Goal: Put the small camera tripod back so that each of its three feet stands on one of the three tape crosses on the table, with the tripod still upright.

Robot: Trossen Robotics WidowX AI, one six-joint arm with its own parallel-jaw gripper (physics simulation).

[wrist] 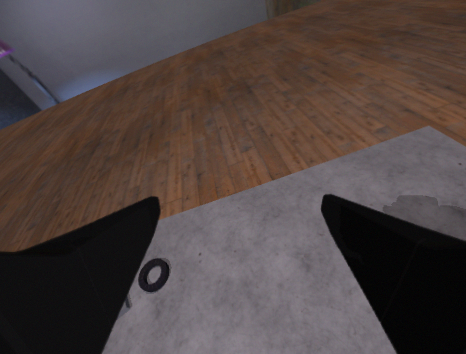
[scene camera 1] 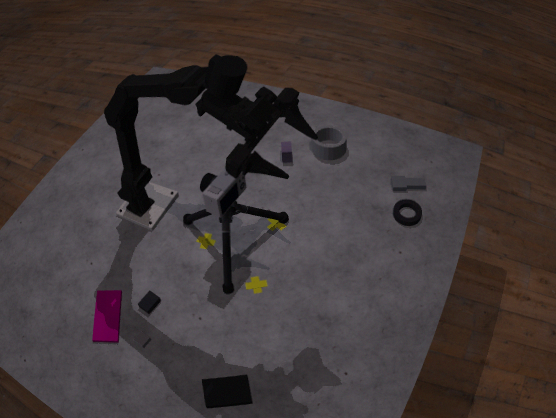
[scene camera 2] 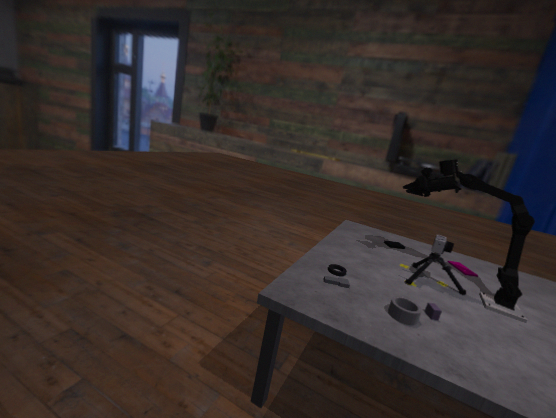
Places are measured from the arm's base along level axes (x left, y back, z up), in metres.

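Pixels of known places: gripper, fingertip midpoint: (wrist: 241, 203) (scene camera 1: 303, 157) (scene camera 2: 404, 189); arm's base, link origin: (scene camera 1: 140, 205) (scene camera 2: 503, 304).
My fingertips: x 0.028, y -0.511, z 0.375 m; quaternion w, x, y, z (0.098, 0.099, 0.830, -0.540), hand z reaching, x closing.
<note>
Ahead of a thing's pixels: the offset from my fingertips to its top centre. "*": to the spot under its first point.
The small tripod (scene camera 1: 227, 255) (scene camera 2: 435, 257) stands upright with a grey-white camera (scene camera 1: 216, 195) (scene camera 2: 439, 245) on top. Its near foot @[* dx -0.113, dy +0.136, dz -0.369 m] (scene camera 1: 228, 288) is on bare table left of the near yellow cross @[dx -0.061, dy +0.097, dz -0.387 m] (scene camera 1: 256, 284). Its left foot @[* dx -0.001, dy +0.346, dz -0.364 m] (scene camera 1: 188, 219) is behind and left of the left cross @[dx -0.019, dy +0.278, dz -0.387 m] (scene camera 1: 205, 241). Its right foot @[* dx +0.130, dy +0.145, dz -0.368 m] (scene camera 1: 283, 217) is at the back edge of the right cross @[dx +0.121, dy +0.159, dz -0.387 m] (scene camera 1: 276, 225); how far it overlaps is unclear. My gripper (scene camera 1: 302, 157) (wrist: 241, 203) is wide open and empty, high above the table and the tripod. The tripod does not show in the wrist view.
A grey ring-shaped bowl @[dx +0.432, dy +0.183, dz -0.340 m] (scene camera 1: 328, 150) (scene camera 2: 404, 311) and a purple block @[dx +0.338, dy +0.267, dz -0.348 m] (scene camera 1: 286, 153) (scene camera 2: 433, 311) stand behind the tripod. A black ring @[dx +0.317, dy -0.121, dz -0.373 m] (scene camera 1: 395, 212) (wrist: 142, 275) and a grey stepped block @[dx +0.417, dy -0.083, dz -0.373 m] (scene camera 1: 399, 184) lie right. A magenta slab @[dx -0.351, dy +0.350, dz -0.380 m] (scene camera 1: 107, 316), a dark block @[dx -0.251, dy +0.280, dz -0.373 m] (scene camera 1: 149, 302) and a black slab @[dx -0.338, dy -0.014, dz -0.373 m] (scene camera 1: 227, 391) lie in front.
</note>
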